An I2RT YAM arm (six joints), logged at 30 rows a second.
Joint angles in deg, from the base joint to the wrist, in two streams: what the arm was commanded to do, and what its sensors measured. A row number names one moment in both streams.
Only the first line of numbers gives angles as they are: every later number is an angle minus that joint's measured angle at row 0.
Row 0, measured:
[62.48, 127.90, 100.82, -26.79, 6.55, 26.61]
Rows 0 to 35, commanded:
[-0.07, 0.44, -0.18, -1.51, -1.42, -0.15]
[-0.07, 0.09, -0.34, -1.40, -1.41, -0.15]
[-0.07, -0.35, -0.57, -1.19, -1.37, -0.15]
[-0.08, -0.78, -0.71, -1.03, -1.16, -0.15]
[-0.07, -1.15, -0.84, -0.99, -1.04, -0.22]
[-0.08, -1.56, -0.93, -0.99, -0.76, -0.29]
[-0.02, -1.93, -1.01, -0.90, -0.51, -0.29]
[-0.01, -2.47, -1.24, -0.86, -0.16, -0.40]
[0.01, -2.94, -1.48, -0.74, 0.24, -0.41]
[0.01, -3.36, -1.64, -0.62, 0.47, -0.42]
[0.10, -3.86, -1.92, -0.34, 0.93, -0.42]
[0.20, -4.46, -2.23, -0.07, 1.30, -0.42]
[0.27, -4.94, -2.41, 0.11, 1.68, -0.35]
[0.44, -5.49, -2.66, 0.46, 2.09, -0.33]
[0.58, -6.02, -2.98, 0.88, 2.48, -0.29]
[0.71, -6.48, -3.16, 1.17, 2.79, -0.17]
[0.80, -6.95, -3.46, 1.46, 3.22, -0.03]
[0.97, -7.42, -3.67, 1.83, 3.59, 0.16]
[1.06, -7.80, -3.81, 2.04, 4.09, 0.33]
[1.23, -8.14, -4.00, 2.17, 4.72, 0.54]
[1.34, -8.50, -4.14, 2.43, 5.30, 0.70]
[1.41, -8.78, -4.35, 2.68, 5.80, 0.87]
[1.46, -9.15, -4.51, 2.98, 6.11, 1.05]
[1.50, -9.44, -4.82, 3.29, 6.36, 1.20]
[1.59, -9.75, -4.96, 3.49, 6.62, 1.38]
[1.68, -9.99, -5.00, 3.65, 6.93, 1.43]
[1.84, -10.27, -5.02, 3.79, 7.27, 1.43]
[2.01, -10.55, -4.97, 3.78, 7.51, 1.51]
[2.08, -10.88, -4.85, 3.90, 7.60, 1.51]
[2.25, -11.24, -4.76, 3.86, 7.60, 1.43]
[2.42, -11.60, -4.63, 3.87, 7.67, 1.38]
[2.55, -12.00, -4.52, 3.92, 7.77, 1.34]
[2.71, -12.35, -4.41, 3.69, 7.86, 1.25]
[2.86, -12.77, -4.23, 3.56, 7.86, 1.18]
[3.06, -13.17, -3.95, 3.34, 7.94, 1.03]
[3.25, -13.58, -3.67, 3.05, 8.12, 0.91]
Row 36, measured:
[2.82, -12.33, -4.51, 2.67, 6.71, 0.63]
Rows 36 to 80, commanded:
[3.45, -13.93, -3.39, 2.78, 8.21, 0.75]
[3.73, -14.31, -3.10, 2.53, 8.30, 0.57]
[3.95, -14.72, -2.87, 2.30, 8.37, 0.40]
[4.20, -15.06, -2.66, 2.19, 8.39, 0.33]
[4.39, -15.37, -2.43, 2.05, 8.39, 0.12]
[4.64, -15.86, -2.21, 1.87, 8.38, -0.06]
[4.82, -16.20, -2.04, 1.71, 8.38, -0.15]
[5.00, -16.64, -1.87, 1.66, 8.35, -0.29]
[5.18, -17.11, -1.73, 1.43, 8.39, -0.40]
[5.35, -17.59, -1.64, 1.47, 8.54, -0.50]
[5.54, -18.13, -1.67, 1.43, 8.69, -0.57]
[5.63, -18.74, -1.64, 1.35, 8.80, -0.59]
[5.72, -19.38, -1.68, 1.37, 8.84, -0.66]
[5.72, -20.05, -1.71, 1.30, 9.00, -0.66]
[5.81, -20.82, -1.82, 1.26, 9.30, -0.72]
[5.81, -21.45, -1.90, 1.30, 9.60, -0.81]
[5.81, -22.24, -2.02, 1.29, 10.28, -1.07]
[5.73, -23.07, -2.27, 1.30, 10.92, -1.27]
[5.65, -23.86, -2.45, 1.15, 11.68, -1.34]
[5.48, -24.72, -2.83, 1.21, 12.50, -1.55]
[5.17, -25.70, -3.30, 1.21, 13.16, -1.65]
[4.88, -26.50, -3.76, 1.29, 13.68, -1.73]
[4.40, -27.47, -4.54, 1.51, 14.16, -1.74]
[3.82, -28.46, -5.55, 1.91, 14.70, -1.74]
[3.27, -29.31, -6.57, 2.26, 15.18, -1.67]
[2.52, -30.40, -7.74, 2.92, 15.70, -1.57]
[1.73, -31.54, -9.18, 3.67, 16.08, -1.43]
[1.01, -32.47, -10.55, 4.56, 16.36, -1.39]
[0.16, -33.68, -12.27, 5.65, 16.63, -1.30]
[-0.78, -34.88, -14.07, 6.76, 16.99, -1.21]
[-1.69, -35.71, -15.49, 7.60, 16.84, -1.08]
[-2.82, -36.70, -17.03, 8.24, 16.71, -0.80]
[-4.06, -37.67, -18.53, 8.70, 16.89, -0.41]
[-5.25, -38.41, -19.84, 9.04, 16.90, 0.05]
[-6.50, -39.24, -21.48, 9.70, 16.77, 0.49]
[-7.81, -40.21, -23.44, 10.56, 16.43, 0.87]
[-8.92, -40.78, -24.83, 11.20, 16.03, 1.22]
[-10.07, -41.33, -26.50, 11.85, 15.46, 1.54]
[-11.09, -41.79, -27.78, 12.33, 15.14, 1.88]
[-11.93, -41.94, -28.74, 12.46, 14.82, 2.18]
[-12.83, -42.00, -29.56, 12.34, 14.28, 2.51]
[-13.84, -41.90, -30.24, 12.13, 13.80, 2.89]
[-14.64, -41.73, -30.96, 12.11, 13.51, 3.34]
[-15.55, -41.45, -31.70, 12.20, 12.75, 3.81]
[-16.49, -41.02, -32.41, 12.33, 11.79, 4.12]
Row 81, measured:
[-14.97, -41.36, -31.17, 10.39, 13.77, 2.01]
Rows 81 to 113, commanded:
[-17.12, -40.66, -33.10, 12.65, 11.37, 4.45]
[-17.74, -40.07, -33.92, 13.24, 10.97, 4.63]
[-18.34, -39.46, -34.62, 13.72, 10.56, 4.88]
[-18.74, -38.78, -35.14, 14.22, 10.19, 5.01]
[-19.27, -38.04, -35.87, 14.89, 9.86, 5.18]
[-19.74, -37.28, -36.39, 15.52, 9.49, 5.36]
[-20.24, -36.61, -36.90, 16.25, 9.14, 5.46]
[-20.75, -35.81, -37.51, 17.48, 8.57, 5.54]
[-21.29, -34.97, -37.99, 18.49, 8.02, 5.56]
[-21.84, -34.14, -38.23, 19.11, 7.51, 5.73]
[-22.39, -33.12, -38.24, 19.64, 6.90, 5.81]
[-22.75, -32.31, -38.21, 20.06, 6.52, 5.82]
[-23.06, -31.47, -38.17, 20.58, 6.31, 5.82]
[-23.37, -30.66, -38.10, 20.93, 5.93, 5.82]
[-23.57, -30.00, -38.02, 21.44, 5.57, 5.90]
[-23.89, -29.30, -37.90, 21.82, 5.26, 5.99]
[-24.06, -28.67, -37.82, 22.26, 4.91, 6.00]
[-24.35, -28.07, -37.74, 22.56, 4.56, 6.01]
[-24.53, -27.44, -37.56, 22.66, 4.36, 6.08]
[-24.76, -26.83, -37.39, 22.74, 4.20, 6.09]
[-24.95, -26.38, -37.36, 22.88, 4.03, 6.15]
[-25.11, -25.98, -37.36, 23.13, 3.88, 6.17]
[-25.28, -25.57, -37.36, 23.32, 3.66, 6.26]
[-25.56, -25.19, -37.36, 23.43, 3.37, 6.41]
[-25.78, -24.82, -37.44, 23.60, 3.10, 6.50]
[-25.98, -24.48, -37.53, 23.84, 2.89, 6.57]
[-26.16, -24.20, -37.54, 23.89, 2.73, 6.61]
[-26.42, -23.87, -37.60, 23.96, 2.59, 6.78]
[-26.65, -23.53, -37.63, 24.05, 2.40, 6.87]
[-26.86, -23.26, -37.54, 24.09, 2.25, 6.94]
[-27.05, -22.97, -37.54, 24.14, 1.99, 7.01]
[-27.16, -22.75, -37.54, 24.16, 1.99, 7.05]
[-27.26, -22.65, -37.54, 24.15, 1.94, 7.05]
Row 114, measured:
[-27.08, -23.19, -37.75, 23.02, 2.77, 6.43]
